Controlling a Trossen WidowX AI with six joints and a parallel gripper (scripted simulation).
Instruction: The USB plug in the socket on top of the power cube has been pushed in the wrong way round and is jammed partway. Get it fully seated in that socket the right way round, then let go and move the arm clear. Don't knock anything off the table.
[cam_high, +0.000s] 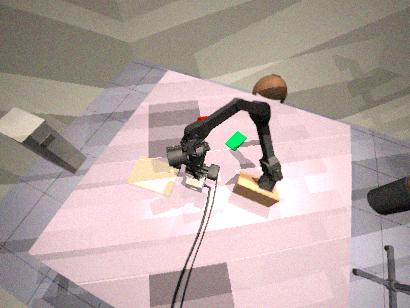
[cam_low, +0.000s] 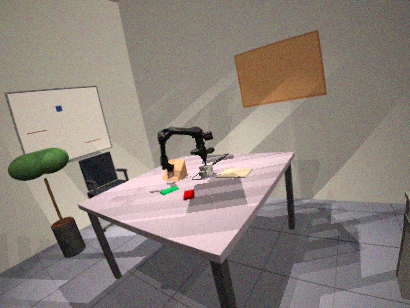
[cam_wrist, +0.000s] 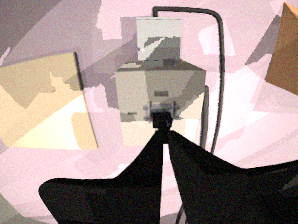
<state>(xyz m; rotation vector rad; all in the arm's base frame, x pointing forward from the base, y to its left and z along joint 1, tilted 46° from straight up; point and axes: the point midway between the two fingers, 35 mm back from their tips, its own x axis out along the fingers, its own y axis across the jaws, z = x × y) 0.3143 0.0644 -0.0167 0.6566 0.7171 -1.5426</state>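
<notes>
My gripper tip is 20 mm above the dark USB plug. From my gripper tip the other things lie so: green block 130 mm behind, 310 mm to the right, 100 mm below; red block 80 mm ahead, 360 mm to the right, 100 mm below; pale yellow sheet 220 mm ahead, 30 mm to the left, 100 mm below.
</notes>
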